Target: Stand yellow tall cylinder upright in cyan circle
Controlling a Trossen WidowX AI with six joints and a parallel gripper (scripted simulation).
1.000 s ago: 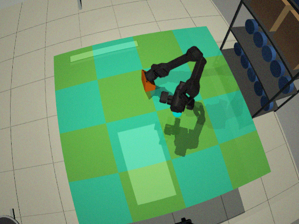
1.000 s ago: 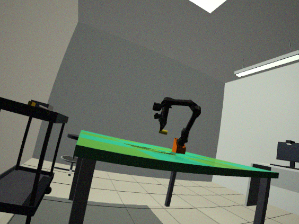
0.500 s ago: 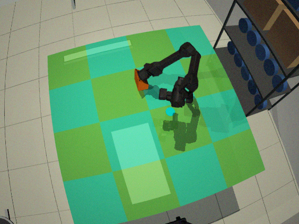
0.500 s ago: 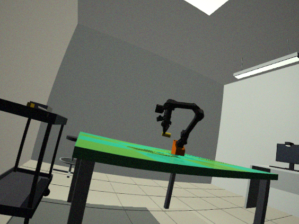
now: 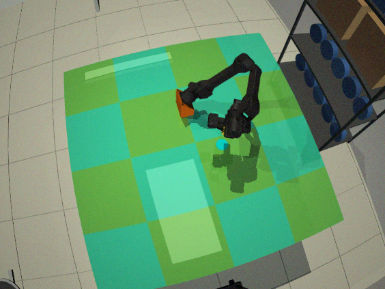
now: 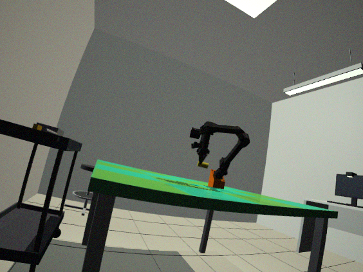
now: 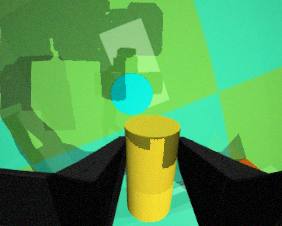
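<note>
Now: the cyan circle 14 cm below my gripper tip and 1 cm ahead of it. Also, from my gripper tip: yellow cylinder 2 cm behind, 1 cm to the left.
</note>
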